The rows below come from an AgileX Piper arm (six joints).
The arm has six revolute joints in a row. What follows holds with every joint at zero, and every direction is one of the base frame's. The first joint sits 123 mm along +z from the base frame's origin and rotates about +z. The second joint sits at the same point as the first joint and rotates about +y. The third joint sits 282.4 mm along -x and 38.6 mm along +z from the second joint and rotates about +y. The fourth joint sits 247.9 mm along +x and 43.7 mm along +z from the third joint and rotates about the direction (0.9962, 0, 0.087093). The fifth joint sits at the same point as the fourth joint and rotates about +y. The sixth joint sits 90.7 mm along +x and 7.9 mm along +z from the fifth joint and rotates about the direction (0.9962, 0, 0.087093). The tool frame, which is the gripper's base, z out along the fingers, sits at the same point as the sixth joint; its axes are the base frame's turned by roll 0, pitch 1.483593 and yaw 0 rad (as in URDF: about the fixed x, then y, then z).
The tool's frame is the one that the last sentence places.
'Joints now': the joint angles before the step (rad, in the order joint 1, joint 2, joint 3, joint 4, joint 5, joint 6). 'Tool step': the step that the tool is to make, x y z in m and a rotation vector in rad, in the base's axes. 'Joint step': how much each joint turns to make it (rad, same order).
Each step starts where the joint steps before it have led.
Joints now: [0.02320, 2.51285, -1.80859, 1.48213, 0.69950, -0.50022]
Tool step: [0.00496, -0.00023, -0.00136, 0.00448, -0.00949, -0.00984]
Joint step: [0.00000, 0.01864, -0.03045, 0.00592, -0.00541, 0.00419]
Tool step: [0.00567, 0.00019, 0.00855, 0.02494, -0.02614, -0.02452]
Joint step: [0.00085, 0.00001, -0.02564, 0.03507, -0.00752, -0.00095]
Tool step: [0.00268, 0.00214, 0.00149, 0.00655, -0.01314, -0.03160]
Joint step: [0.00772, 0.00083, -0.00339, 0.03916, -0.02984, -0.01595]
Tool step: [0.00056, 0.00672, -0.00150, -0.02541, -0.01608, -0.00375]
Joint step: [0.01673, 0.00210, 0.00000, 0.01228, -0.03142, -0.02856]
